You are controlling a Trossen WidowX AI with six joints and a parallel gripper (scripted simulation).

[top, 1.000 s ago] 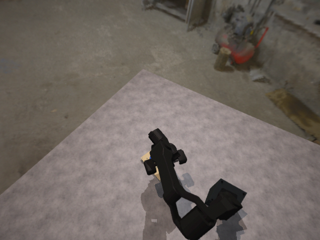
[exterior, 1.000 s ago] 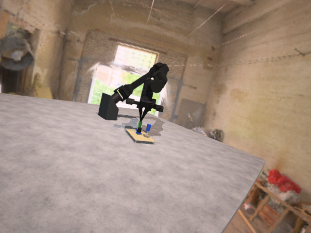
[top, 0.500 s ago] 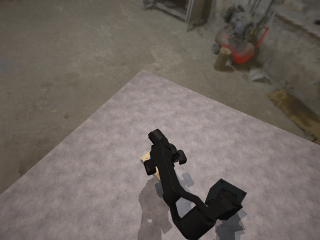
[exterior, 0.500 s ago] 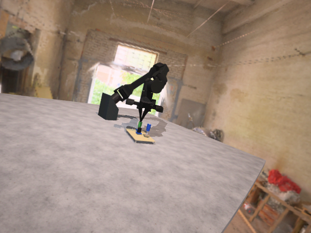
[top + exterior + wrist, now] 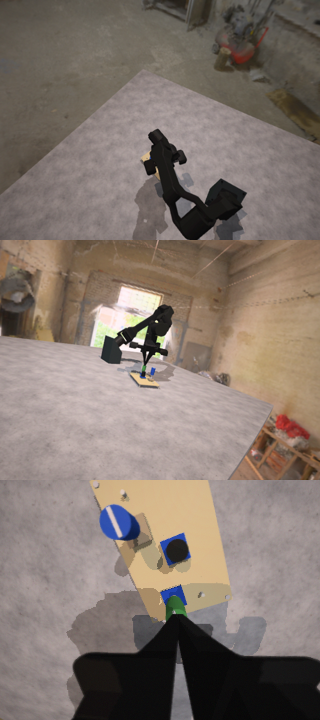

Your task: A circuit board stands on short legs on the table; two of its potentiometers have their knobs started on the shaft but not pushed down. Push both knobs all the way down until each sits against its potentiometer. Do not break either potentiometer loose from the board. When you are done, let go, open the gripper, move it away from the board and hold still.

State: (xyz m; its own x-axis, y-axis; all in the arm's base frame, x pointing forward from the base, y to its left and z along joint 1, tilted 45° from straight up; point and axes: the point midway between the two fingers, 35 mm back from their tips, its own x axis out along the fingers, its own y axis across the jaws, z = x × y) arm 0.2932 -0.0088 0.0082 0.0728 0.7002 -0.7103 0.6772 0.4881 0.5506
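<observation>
Right now my gripper tip is 2 cm above the potentiometer. Also, from my gripper tip: blue knob (8 cm ahead, 2 cm to the right).
</observation>
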